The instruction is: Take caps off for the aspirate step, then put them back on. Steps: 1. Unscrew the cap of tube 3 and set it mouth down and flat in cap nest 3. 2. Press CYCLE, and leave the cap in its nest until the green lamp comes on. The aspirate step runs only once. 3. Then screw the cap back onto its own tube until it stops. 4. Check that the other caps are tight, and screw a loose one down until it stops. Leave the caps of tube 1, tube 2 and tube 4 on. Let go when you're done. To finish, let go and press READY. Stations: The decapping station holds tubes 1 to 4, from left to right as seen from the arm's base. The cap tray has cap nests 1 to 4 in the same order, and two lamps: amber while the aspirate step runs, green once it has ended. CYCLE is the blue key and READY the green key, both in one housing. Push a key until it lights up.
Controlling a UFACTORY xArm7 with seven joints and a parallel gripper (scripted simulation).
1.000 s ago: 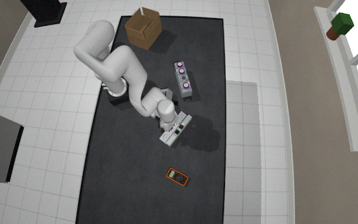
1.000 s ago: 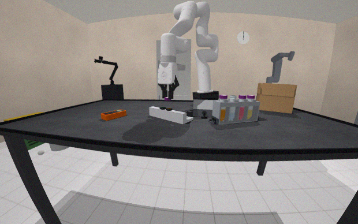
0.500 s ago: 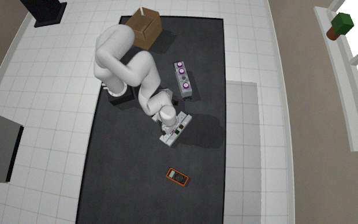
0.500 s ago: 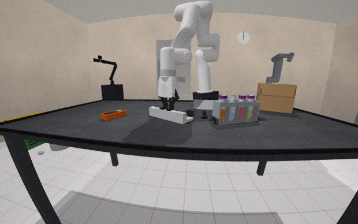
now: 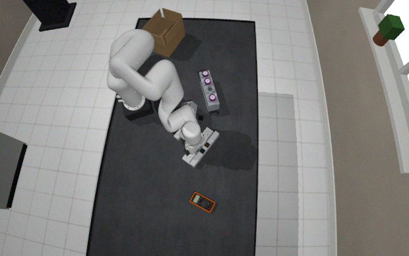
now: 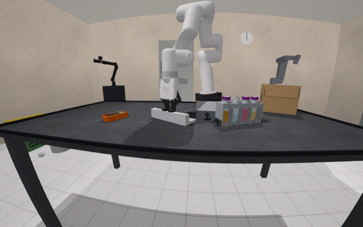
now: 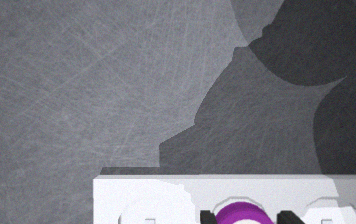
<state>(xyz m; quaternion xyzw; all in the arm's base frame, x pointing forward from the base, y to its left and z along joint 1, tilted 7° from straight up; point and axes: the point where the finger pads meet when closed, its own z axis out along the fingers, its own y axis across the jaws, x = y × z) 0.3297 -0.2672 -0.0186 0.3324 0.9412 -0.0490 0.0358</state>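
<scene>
Right now the purple cap is 2 cm below my hand. Also, from my hand: blue cycle key: 22 cm to the left, 6 cm behind, 2 cm above; then green ready key: 17 cm to the left, 6 cm behind, 2 cm above; then key housing: 19 cm to the left, 4 cm behind, 1 cm above.
</scene>
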